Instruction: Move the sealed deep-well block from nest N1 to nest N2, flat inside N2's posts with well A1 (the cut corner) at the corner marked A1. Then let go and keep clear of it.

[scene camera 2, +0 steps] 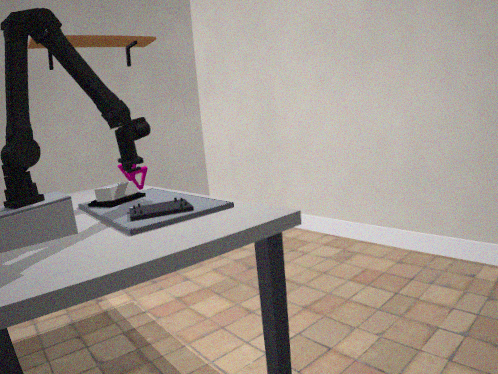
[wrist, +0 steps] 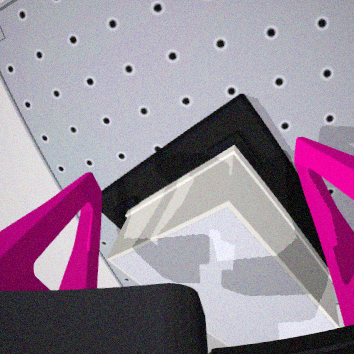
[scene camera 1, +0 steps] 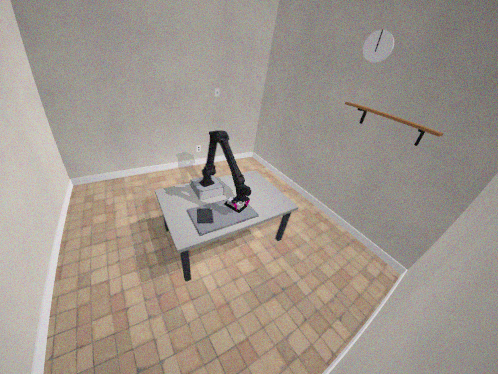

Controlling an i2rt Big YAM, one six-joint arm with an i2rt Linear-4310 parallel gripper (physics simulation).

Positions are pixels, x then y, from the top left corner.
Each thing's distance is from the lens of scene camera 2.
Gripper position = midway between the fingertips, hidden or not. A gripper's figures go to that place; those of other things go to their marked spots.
my gripper [scene camera 2: 136, 185]: 1.25 m
black nest [scene camera 2: 139, 212]: 0.93 m
